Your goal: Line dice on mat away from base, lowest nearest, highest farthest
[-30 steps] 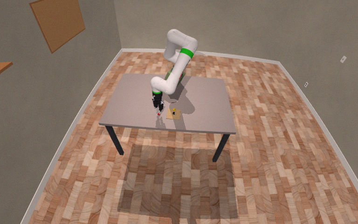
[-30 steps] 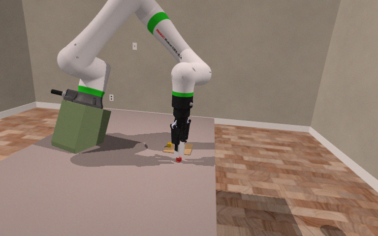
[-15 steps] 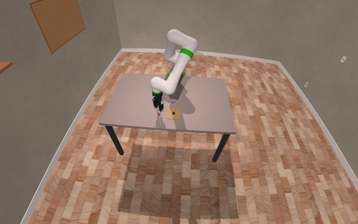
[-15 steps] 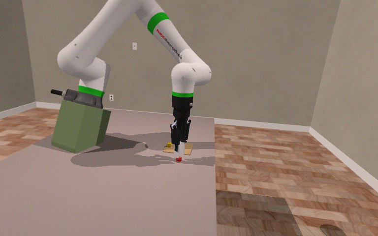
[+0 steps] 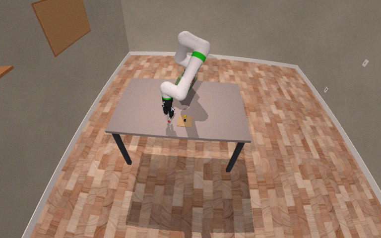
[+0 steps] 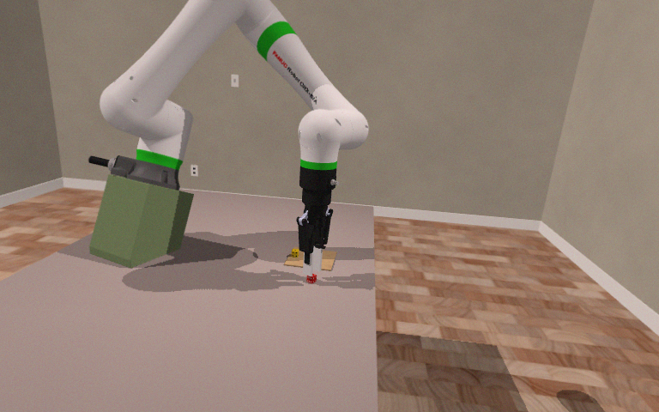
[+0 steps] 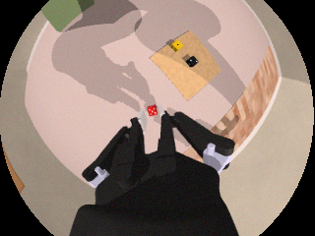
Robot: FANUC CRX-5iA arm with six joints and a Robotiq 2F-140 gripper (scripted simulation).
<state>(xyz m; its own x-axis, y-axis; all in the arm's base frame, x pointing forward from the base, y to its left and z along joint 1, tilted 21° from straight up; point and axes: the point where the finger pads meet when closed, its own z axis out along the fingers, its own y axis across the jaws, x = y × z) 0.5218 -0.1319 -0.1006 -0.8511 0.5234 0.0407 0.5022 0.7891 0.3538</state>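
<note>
Now: the red die 5 cm below my hand. Also, from my hand: yellow die (7 cm behind, 15 cm to the left, 5 cm below); then tan mat (2 cm behind, 15 cm to the left, 6 cm below); then black die (2 cm behind, 15 cm to the left, 5 cm below).
</note>
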